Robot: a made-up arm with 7 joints. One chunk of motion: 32 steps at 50 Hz.
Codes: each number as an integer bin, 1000 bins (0 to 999) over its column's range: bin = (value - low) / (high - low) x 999, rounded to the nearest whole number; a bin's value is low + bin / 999 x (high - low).
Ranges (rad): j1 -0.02..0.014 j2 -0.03..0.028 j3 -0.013..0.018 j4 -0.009..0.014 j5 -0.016..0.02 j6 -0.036..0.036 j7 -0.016..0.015
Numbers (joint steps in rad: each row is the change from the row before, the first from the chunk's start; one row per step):
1: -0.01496 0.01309 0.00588 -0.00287 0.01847 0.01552 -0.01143
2: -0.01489 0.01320 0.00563 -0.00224 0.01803 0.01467 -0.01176
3: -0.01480 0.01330 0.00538 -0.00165 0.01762 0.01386 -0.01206
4: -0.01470 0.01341 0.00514 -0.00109 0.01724 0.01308 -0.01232
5: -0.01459 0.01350 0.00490 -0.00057 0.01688 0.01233 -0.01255
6: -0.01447 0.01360 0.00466 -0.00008 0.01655 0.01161 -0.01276
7: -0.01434 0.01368 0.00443 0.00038 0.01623 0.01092 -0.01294
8: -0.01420 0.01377 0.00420 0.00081 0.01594 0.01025 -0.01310
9: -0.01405 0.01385 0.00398 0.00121 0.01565 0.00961 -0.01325
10: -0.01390 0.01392 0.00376 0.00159 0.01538 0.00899 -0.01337
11: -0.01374 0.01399 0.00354 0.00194 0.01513 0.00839 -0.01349
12: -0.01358 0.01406 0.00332 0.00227 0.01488 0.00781 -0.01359
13: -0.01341 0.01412 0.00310 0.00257 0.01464 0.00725 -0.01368
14: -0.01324 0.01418 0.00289 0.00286 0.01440 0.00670 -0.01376
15: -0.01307 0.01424 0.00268 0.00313 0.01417 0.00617 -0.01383
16: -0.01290 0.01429 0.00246 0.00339 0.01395 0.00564 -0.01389
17: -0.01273 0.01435 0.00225 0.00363 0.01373 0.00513 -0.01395
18: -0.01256 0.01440 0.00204 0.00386 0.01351 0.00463 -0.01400
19: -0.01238 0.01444 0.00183 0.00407 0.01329 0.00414 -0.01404
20: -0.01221 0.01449 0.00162 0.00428 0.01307 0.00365 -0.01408
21: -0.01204 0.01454 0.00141 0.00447 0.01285 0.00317 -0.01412
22: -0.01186 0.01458 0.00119 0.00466 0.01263 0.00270 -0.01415
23: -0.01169 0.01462 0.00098 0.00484 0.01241 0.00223 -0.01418
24: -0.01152 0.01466 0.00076 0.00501 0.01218 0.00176 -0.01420
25: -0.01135 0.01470 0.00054 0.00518 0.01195 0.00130 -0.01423
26: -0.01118 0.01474 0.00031 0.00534 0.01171 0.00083 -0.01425
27: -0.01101 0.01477 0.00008 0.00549 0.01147 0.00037 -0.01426
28: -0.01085 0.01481 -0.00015 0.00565 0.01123 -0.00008 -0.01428
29: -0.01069 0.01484 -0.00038 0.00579 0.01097 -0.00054 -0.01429
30: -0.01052 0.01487 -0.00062 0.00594 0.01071 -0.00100 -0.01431
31: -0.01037 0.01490 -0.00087 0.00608 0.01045 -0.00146 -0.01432
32: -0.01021 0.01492 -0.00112 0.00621 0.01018 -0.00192 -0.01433
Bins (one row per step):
1: 148 742 608 266 957 715 147
2: 150 744 600 294 944 703 137
3: 153 746 592 319 933 692 127
4: 156 748 585 344 922 681 119
5: 159 749 577 366 912 671 111
6: 162 751 569 387 903 661 104
7: 166 752 562 407 894 651 99
8: 170 754 554 426 886 642 93
9: 175 755 547 443 878 633 89
10: 179 756 540 460 871 624 85
11: 184 758 533 475 864 616 81
12: 189 759 526 490 857 608 78
13: 194 760 519 503 850 600 75
14: 199 761 512 515 844 592 72
15: 204 762 505 527 837 585 70
16: 209 763 498 538 831 578 68
17: 214 764 491 549 825 571 66
18: 219 765 485 559 819 564 64
19: 224 765 478 568 813 557 63
20: 229 766 471 577 807 550 62
21: 234 767 464 585 801 543 61
22: 239 768 457 593 794 537 60
23: 244 769 451 601 788 530 59
24: 249 769 443 609 782 524 58
25: 254 770 436 616 776 518 57
26: 259 771 429 623 769 511 56
27: 264 771 422 629 762 505 56
28: 269 772 414 636 756 498 55
29: 274 772 407 642 748 492 55
30: 279 773 399 649 741 486 54
31: 283 773 391 655 734 479 54
32: 288 774 383 661 726 473 54

